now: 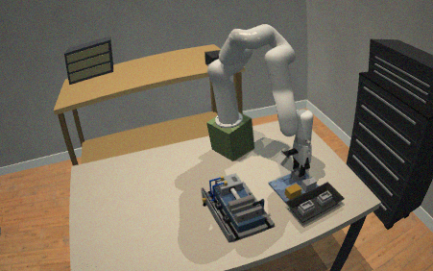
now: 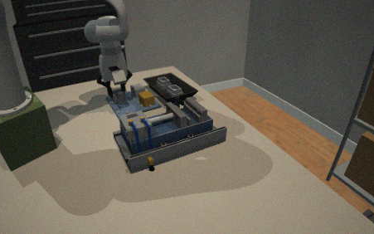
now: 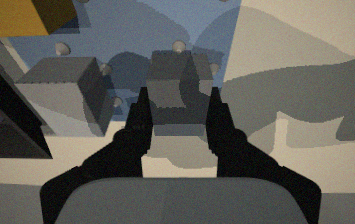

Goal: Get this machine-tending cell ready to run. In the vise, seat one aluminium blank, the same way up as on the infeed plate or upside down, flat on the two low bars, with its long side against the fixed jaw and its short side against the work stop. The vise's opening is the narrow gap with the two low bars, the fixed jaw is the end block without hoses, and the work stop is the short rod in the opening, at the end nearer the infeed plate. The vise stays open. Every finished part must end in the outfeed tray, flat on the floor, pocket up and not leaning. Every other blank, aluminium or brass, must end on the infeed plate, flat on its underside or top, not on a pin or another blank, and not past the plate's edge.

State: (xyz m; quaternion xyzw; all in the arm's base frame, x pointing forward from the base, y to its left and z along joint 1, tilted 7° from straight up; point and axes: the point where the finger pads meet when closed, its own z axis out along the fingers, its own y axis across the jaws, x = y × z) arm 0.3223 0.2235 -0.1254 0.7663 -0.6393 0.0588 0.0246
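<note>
Now: the brass blank 110 mm ahead of my hand, 70 mm to the right of it and 20 mm below it.
</note>
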